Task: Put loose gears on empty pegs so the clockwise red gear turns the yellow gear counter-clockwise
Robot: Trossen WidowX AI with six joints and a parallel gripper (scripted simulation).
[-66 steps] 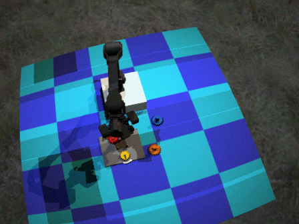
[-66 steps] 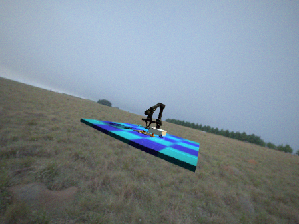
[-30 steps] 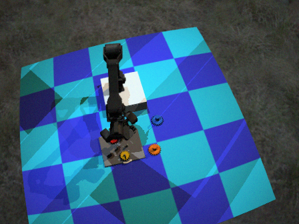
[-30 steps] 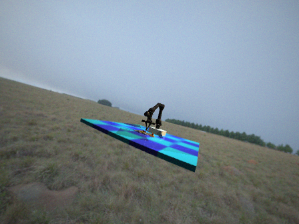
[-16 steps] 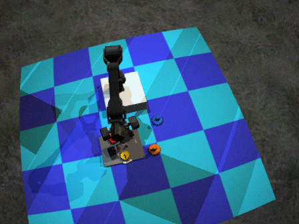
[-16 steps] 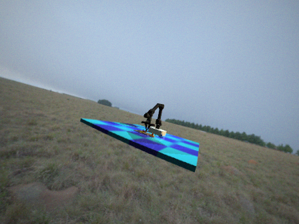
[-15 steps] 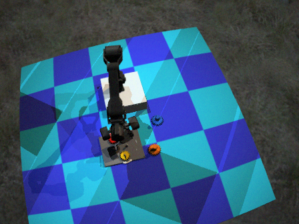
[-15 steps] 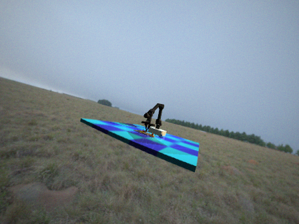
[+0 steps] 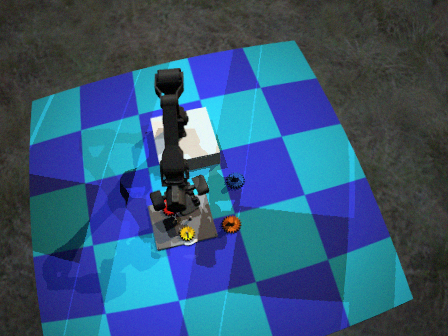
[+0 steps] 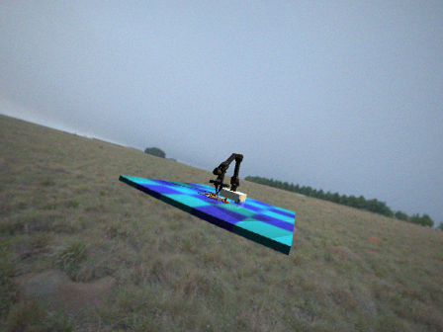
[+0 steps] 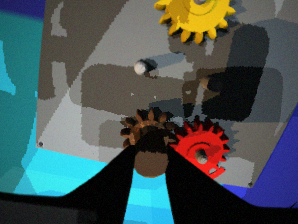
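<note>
Right now the red gear is 1 cm behind my gripper tip, 4 cm to the right of it and 3 cm below it. Also, from my gripper tip: orange gear (11 cm ahead, 14 cm to the left, 3 cm below); red arrow (4 cm behind, 6 cm to the right, 3 cm below); white arrow (13 cm ahead, 1 cm to the right, 3 cm below).
</note>
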